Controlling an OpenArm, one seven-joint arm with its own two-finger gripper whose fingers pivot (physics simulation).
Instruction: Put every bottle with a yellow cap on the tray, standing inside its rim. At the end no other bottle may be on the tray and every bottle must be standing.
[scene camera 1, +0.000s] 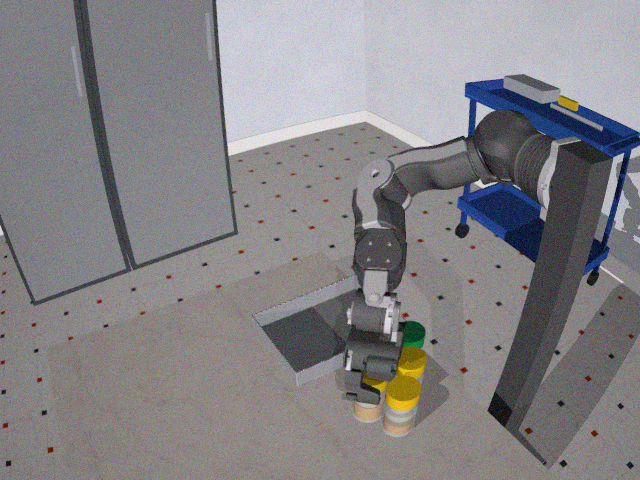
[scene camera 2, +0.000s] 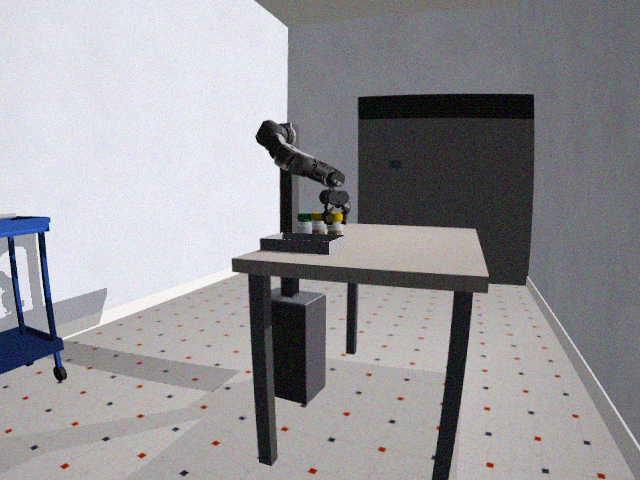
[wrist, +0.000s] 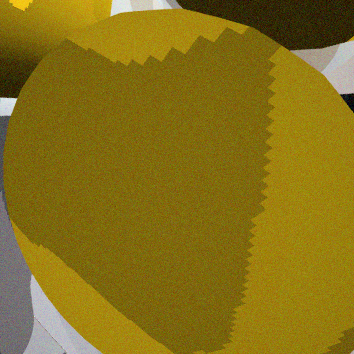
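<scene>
My gripper (scene camera 1: 371, 391) (scene camera 2: 336, 221) points down and is shut on a yellow-capped bottle (scene camera 1: 368, 411) (wrist: 150, 175), which stands upright on the table beside the tray; its cap fills most of the wrist view. A second yellow-capped bottle (scene camera 1: 403, 393) stands close on its right in scene camera 1. A third yellow-capped bottle (scene camera 1: 412, 361) (scene camera 2: 317, 216) (wrist: 45, 40) stands behind that one. A green-capped bottle (scene camera 1: 414, 334) (scene camera 2: 305, 217) stands at the back of the group. The grey tray (scene camera 1: 315, 370) (scene camera 2: 294, 244) has no bottle on its visible part; the arm hides its right part.
The other bottles stand very close to the held one. The tray's raised rim is left of and behind the gripper in scene camera 1. The table (scene camera 1: 196, 392) (scene camera 2: 413, 253) extends to the left there. A blue cart (scene camera 1: 485, 91) (scene camera 2: 31, 223) stands off the table.
</scene>
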